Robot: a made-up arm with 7 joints.
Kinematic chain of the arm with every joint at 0, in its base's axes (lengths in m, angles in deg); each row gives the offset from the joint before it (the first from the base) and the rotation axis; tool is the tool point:
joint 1: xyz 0 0 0.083 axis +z
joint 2: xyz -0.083 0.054 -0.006 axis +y
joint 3: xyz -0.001 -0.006 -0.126 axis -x
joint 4: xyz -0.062 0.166 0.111 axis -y
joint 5: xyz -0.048 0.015 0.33 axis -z
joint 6: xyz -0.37 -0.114 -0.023 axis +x
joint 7: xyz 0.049 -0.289 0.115 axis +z
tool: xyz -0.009 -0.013 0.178
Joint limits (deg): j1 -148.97..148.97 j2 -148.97..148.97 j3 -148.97..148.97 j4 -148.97..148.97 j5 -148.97..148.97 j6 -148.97..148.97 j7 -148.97..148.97
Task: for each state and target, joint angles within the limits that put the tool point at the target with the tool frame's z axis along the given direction. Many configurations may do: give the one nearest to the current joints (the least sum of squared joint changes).
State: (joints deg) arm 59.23 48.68 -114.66 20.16 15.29 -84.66 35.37
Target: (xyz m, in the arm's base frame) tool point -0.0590 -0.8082 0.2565 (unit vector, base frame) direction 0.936 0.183 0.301
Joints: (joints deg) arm 32.27 50.19 -148.97 10.72 16.80 -128.71 33.47
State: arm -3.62 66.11 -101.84 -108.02 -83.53 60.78 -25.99
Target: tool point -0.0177 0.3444 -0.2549 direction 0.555 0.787 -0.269
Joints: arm 2.85 26.57 -87.37 -73.89 -93.76 65.44 -27.34
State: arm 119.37 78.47 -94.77 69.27 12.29 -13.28 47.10
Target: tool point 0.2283 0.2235 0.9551 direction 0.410 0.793 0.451
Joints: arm 148.22 102.09 -110.14 38.11 30.09 -18.96 44.71
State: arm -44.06 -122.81 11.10 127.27 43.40 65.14 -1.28
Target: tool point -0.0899 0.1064 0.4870 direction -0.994 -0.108 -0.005
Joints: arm -44.36 -139.30 24.68 134.42 18.53 112.45 -1.20
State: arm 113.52 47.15 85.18 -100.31 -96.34 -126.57 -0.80
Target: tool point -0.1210 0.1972 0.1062 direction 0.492 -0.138 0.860
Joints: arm 123.56 35.87 41.64 -67.07 -142.06 -134.61 -1.10
